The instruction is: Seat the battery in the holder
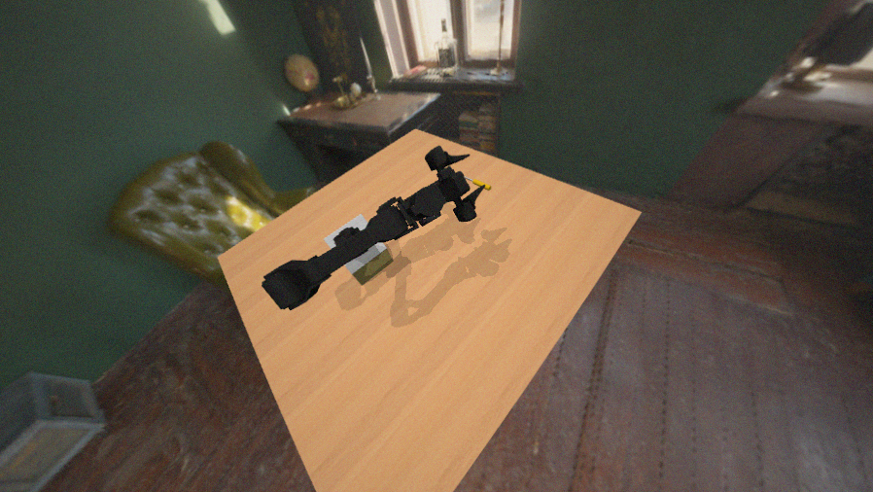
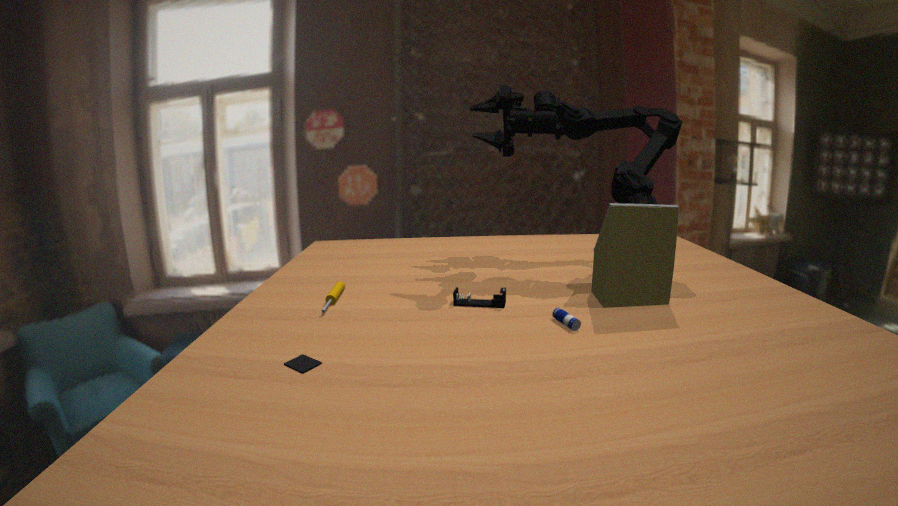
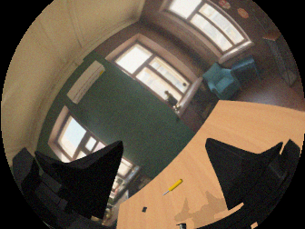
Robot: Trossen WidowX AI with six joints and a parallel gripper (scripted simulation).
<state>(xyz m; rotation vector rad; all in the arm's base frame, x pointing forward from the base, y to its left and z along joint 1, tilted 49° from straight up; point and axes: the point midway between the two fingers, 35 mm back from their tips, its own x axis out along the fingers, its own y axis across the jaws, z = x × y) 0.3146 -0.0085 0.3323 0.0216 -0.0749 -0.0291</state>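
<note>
Now: gripper tip 17 cm past the battery, 38 cm to the right of it and 35 cm above it. The rest, counted from my gripper tip: yellow-handled screwdriver 27 cm ahead, 29 cm to the left, 35 cm below.
</note>
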